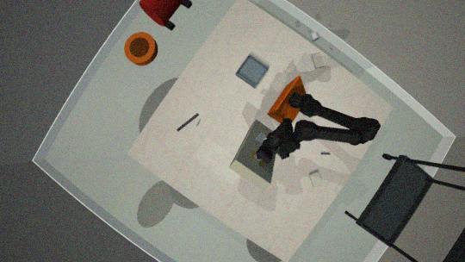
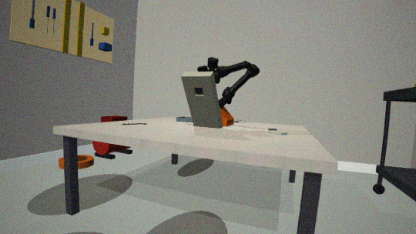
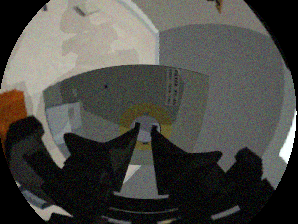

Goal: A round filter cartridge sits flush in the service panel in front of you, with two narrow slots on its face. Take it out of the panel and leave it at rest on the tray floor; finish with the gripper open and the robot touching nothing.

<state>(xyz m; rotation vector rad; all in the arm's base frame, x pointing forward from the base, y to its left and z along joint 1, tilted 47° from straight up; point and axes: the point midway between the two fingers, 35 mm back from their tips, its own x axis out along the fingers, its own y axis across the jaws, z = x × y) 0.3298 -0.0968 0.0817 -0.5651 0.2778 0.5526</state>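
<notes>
The round filter cartridge lies 1 cm below my gripper tip and 1 cm ahead of it. Round my gripper tip: grey service panel: 8 cm below, 3 cm behind; then blue-grey tray: 41 cm behind, 28 cm to the right, 25 cm below.
</notes>
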